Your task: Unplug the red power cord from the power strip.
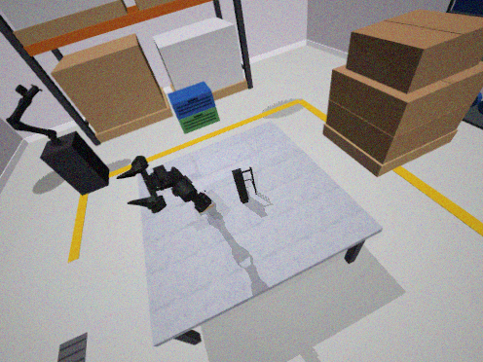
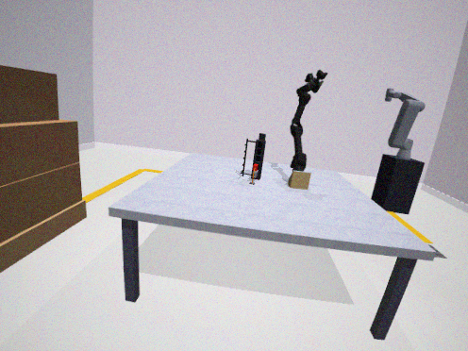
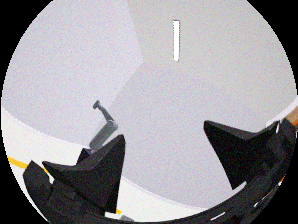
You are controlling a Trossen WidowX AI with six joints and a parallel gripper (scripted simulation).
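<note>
My gripper tip is now 63 cm above the red plug, 43 cm to the right of it and 43 cm short of it. Round my gripper tip: thin dark upright frame: 61 cm below, 50 cm ahead, 36 cm to the left.
</note>
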